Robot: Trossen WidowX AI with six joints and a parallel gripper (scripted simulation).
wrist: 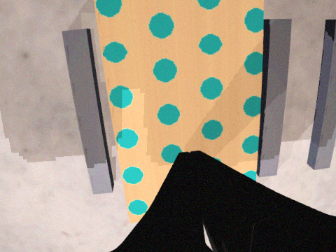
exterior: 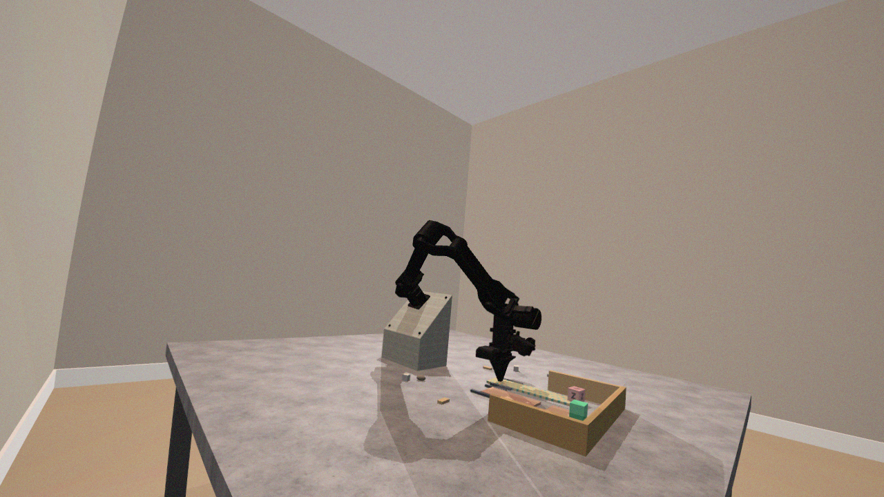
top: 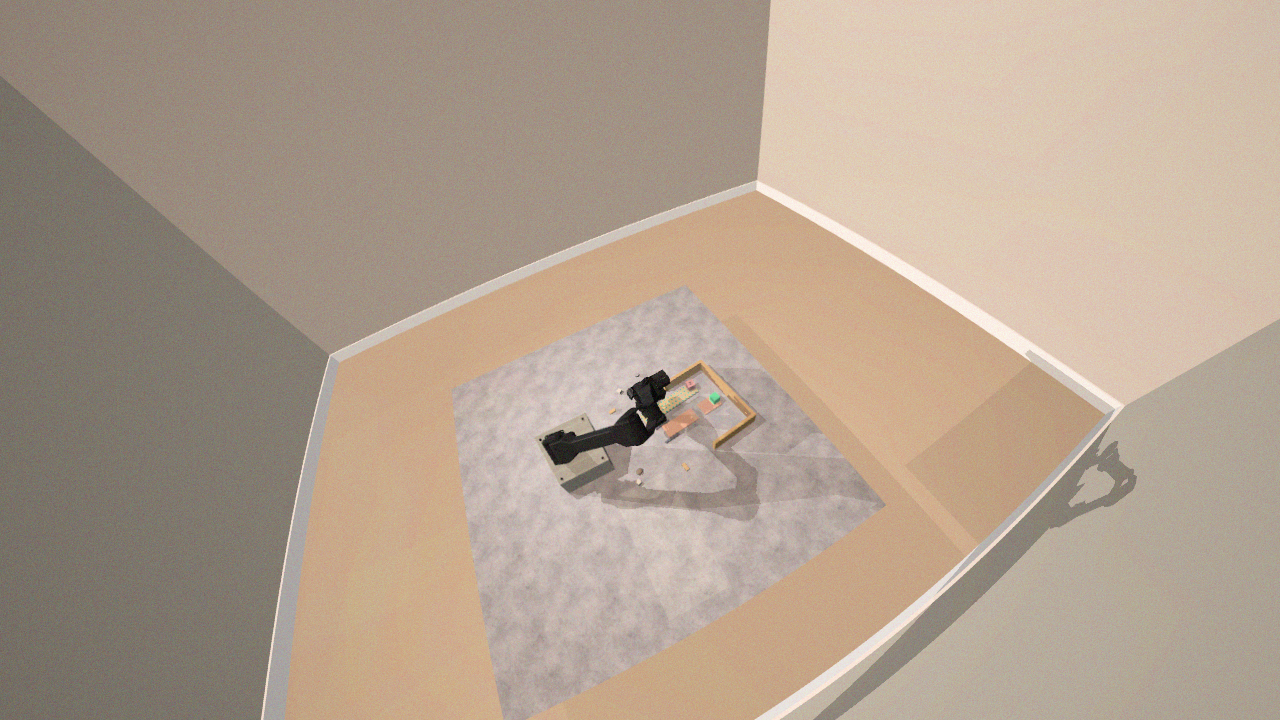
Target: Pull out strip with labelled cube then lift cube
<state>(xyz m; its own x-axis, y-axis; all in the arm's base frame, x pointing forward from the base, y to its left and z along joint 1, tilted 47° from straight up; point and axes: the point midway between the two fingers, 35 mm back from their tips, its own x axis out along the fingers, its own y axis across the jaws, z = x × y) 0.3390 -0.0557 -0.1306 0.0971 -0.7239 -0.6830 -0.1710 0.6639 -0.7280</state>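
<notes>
The long yellow patterned strip lies 10 cm ahead of my gripper tip and 2 cm to the left of it. From my gripper tip the other things lie so: pebble (19 cm to the right, 12 cm behind); then tan chip (24 cm to the right, 3 cm ahead).
</notes>
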